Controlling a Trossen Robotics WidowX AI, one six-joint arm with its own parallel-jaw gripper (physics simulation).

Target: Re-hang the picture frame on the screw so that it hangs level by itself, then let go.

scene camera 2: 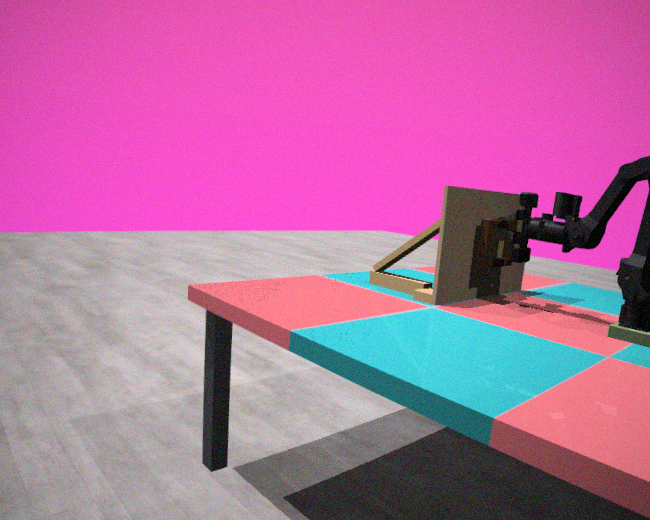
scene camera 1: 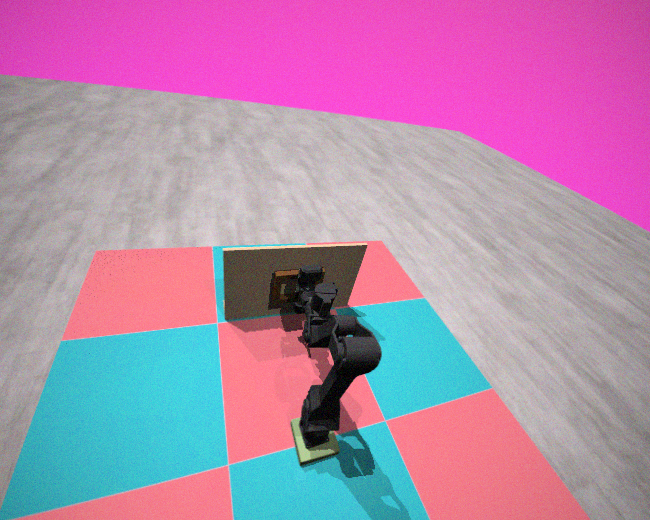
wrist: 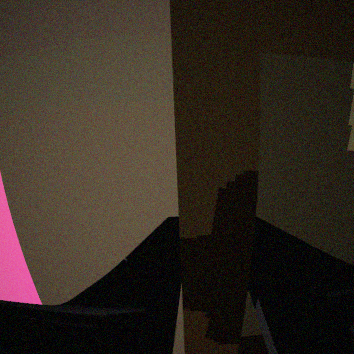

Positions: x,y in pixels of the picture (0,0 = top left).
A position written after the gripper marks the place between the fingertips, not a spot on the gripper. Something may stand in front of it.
Scene:
The gripper (scene camera 2: 497,222) grips a brown picture frame (scene camera 2: 495,249).

